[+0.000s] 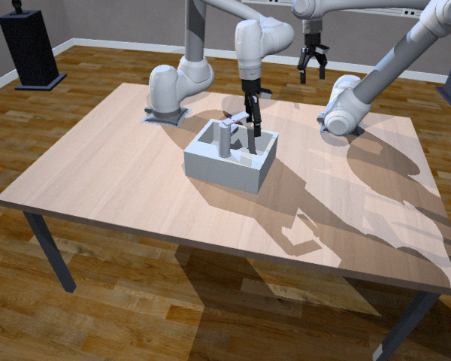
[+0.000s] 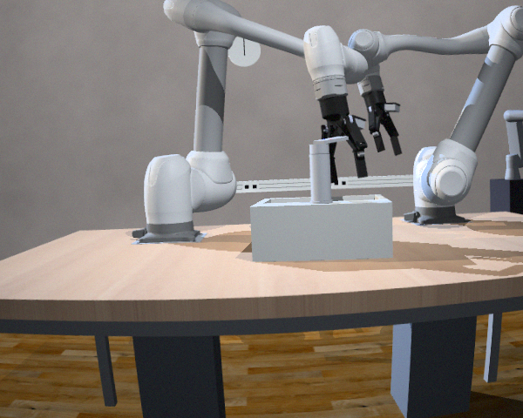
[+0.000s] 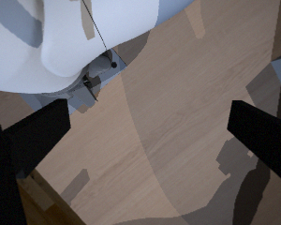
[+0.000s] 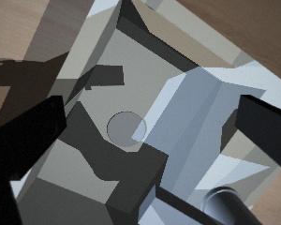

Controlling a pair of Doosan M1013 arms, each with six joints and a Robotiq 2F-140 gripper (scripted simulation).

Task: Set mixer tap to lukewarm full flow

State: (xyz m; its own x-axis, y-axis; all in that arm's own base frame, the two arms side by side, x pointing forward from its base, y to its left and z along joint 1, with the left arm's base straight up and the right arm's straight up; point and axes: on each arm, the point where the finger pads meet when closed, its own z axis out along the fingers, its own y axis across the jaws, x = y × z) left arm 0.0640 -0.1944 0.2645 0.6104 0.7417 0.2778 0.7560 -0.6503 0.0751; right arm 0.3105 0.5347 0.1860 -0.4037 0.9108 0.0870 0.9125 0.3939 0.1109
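Right now my left hand is 47 cm short of the flat lever, 37 cm to the left of it and 2 cm below it. From my left hand the other things lie so: grey sink: 38 cm ahead, 37 cm to the right, 23 cm below.
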